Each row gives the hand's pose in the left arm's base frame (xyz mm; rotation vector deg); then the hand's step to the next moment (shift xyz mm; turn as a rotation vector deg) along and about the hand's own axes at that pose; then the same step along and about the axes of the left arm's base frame.
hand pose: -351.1 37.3 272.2 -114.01 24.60 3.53
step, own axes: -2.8 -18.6 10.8 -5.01 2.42 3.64
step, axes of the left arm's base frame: 5.0 17.4 11.9 -4.94 3.64 -2.56
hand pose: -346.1 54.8 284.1 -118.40 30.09 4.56
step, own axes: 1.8 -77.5 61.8 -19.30 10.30 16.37
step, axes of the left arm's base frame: 41.8 85.0 29.1 -19.06 15.55 -11.90
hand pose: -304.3 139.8 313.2 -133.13 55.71 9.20
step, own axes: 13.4 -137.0 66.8 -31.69 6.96 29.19
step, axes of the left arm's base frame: 110.7 105.2 8.6 -24.25 32.30 -16.54
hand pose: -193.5 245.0 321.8 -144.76 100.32 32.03
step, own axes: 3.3 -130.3 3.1 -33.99 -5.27 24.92
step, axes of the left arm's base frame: 118.6 46.1 -28.2 -12.64 38.00 -14.14
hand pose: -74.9 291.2 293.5 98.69 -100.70 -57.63
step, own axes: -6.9 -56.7 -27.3 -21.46 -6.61 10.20
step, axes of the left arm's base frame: 57.5 5.6 -25.9 -1.65 23.25 -8.06
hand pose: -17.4 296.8 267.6 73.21 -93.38 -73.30
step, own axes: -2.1 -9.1 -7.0 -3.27 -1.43 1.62
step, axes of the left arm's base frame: 9.5 -0.2 -6.7 -0.20 3.55 -1.65
